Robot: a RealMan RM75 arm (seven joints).
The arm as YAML. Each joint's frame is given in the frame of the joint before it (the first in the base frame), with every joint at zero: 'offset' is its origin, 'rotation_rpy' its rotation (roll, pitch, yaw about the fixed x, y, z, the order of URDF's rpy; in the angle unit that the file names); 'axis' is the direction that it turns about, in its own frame. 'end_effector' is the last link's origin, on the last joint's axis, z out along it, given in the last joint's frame.
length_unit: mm
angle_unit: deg
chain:
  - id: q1
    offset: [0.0, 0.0, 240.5]
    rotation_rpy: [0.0, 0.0, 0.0]
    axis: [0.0, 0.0, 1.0]
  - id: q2
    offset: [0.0, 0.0, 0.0]
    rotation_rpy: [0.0, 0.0, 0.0]
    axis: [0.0, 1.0, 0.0]
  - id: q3
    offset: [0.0, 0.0, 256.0]
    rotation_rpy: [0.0, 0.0, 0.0]
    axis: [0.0, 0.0, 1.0]
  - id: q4
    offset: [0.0, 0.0, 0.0]
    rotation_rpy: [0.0, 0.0, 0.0]
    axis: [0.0, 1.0, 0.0]
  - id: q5
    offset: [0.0, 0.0, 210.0]
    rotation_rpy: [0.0, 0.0, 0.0]
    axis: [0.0, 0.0, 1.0]
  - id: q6
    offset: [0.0, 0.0, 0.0]
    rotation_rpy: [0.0, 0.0, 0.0]
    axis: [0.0, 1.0, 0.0]
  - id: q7
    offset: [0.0, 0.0, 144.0]
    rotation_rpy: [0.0, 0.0, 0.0]
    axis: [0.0, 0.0, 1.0]
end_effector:
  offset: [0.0, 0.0, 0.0]
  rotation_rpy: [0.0, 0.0, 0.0]
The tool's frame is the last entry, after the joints.
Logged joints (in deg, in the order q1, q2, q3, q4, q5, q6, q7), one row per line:
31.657, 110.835, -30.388, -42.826, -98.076, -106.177, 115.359
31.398, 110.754, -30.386, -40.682, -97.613, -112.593, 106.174
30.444, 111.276, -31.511, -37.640, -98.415, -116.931, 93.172
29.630, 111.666, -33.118, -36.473, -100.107, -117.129, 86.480
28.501, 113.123, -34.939, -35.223, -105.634, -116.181, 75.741
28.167, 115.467, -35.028, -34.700, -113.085, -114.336, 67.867
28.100, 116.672, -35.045, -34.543, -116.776, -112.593, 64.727
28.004, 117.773, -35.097, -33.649, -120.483, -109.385, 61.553
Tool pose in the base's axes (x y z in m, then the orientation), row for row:
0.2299, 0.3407, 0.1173, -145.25, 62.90, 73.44
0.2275, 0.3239, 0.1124, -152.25, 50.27, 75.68
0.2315, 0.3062, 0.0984, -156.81, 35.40, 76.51
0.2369, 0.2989, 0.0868, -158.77, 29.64, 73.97
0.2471, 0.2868, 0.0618, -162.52, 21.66, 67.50
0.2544, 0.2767, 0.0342, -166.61, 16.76, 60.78
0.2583, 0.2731, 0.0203, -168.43, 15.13, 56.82
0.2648, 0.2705, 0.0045, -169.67, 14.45, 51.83
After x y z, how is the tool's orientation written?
As a rotation vector, in degrees.
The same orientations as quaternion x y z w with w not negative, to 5 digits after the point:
-0.83146, 0.36006, 0.42039, 0.04805
-0.85848, 0.28346, 0.42673, 0.02358
-0.88065, 0.19881, 0.42968, 0.01715
-0.89356, 0.16681, 0.41630, 0.02054
-0.91634, 0.12213, 0.38059, 0.02349
-0.93515, 0.09407, 0.34115, 0.01623
-0.94403, 0.08480, 0.31847, 0.01397
-0.95307, 0.08117, 0.29114, 0.01748

